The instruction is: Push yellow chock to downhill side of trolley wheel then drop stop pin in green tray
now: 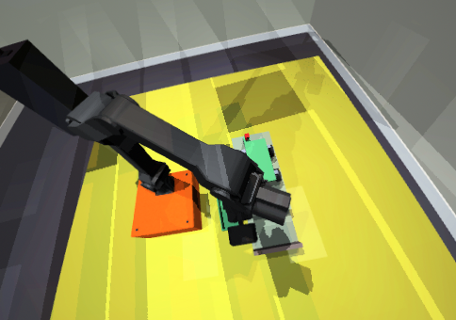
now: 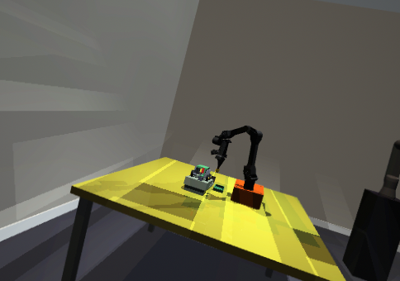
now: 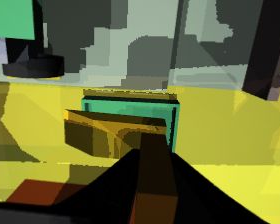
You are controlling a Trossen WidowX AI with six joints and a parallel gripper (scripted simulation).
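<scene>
The red-headed stop pin lies 70 mm ahead of my gripper tip, 240 mm to the left of it and 30 mm below it. Round my gripper tip: trolley 90 mm ahead, 140 mm to the left, 50 mm below; green tray 50 mm behind, 20 mm to the left, 160 mm below; yellow chock 20 mm to the left, 10 mm below.
</scene>
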